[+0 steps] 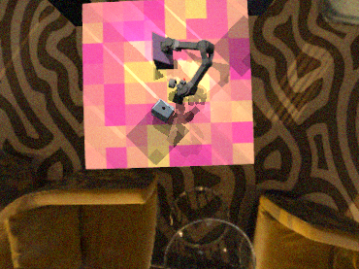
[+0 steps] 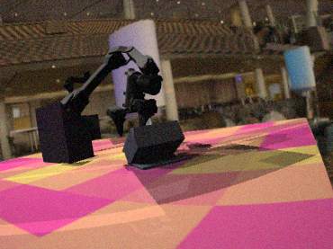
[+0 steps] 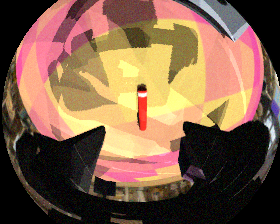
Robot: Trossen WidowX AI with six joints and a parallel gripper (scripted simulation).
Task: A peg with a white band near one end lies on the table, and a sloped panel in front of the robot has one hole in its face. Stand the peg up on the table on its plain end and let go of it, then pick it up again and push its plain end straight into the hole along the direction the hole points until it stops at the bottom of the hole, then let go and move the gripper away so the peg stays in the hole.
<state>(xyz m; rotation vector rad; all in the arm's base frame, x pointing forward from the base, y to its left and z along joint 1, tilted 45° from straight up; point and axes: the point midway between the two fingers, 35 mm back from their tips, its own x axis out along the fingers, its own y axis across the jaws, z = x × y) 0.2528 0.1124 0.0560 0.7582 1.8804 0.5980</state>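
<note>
My gripper tip is 6 cm above the red peg. Also, from my gripper tip: grey sloped panel: 18 cm ahead, 15 cm to the right, 2 cm below.
</note>
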